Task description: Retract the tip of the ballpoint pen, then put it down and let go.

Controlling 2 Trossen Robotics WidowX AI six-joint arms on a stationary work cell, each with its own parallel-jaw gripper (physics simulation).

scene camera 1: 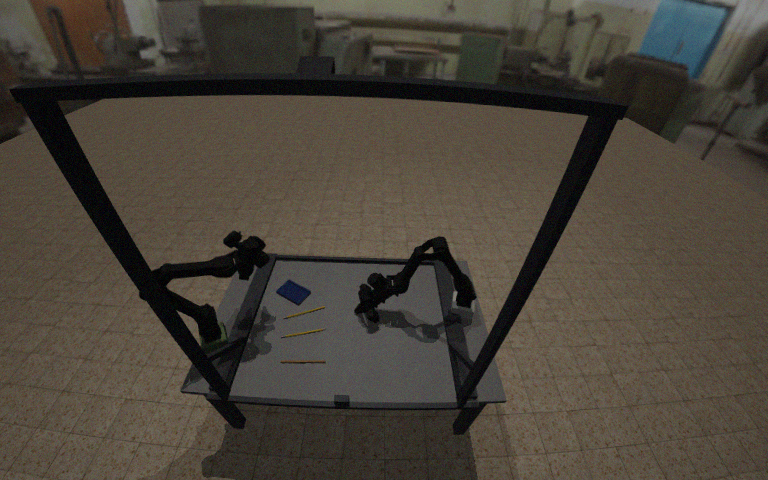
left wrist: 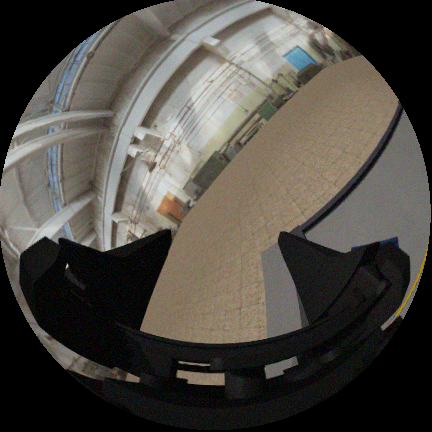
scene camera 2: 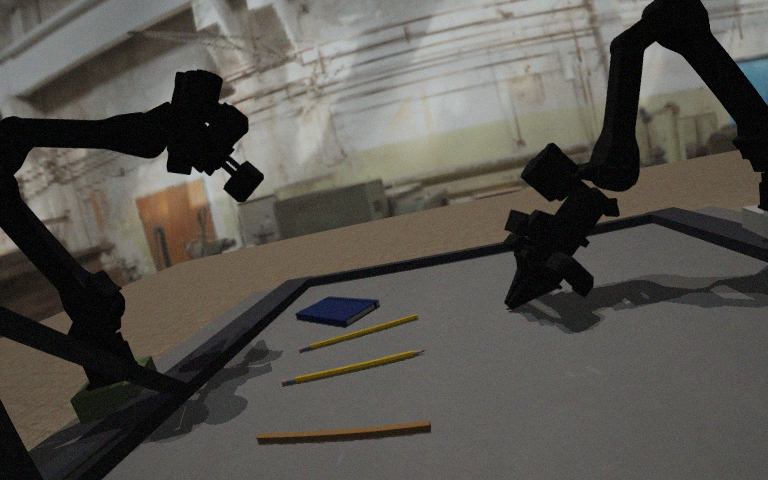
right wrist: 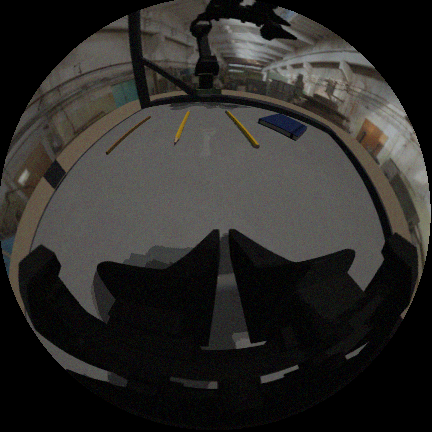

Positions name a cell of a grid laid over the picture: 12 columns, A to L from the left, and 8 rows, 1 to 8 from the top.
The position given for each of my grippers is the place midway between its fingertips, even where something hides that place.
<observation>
My left gripper (scene camera 2: D3) is open and holds nothing. The table carries a blue block (scene camera 2: F6). I also see my right gripper (scene camera 2: H6).
The blue block is seen too in the right wrist view (right wrist: I3). My left gripper also shows in the left wrist view (left wrist: G5). My right gripper shows as well in the right wrist view (right wrist: G5).
</observation>
